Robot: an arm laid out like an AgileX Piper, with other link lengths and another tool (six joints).
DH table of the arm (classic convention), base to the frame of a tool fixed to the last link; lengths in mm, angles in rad. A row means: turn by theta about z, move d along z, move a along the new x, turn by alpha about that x. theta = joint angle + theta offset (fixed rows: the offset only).
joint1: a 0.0; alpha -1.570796; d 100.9; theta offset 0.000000
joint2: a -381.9; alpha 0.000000; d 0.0; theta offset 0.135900
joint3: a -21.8; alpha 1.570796; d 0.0; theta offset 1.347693
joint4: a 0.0; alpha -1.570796; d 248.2; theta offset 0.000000
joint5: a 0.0; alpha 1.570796; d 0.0; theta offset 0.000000
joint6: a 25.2; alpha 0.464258; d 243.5; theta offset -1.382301
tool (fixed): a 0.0; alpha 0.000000; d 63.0; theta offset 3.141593
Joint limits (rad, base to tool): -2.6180..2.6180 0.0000..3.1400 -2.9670..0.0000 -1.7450..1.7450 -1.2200..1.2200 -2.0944..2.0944
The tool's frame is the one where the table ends.
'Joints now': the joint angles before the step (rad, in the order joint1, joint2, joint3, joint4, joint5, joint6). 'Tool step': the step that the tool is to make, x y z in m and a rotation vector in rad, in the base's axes. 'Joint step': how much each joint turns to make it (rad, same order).
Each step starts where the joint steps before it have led.
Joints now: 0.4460 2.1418 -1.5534 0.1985 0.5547 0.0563
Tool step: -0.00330 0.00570 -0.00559 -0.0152 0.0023 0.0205
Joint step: 0.0135 0.0088 0.0000 -0.0144 -0.0001 0.0000
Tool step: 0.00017 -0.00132 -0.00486 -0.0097 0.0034 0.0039
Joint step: -0.0001 0.0077 0.0000 -0.0082 -0.0004 -0.0001
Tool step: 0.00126 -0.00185 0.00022 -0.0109 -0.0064 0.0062
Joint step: 0.0000 0.0001 -0.0001 -0.0152 -0.0010 0.0014
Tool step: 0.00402 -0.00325 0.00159 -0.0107 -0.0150 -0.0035
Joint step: 0.0000 0.0000 0.0001 -0.0283 -0.0103 0.0186
